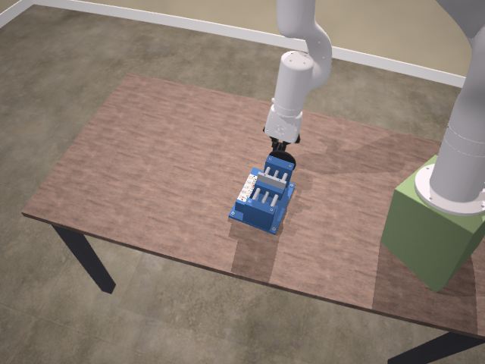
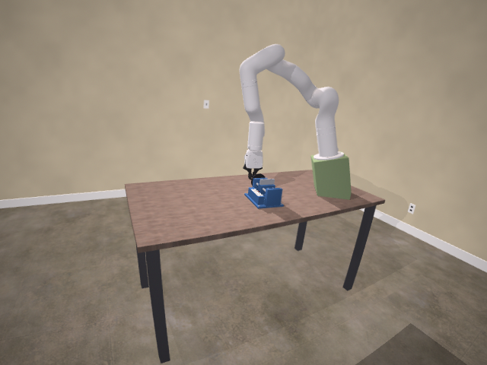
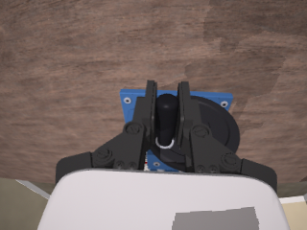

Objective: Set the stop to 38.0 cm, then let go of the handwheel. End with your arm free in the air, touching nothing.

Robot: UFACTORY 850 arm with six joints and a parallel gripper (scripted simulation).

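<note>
Now: the black handwheel 2 cm to the left of my hand and 1 cm below it. The rest, counted from my hand: grey stop block (15 cm to the left, 1 cm below).
</note>
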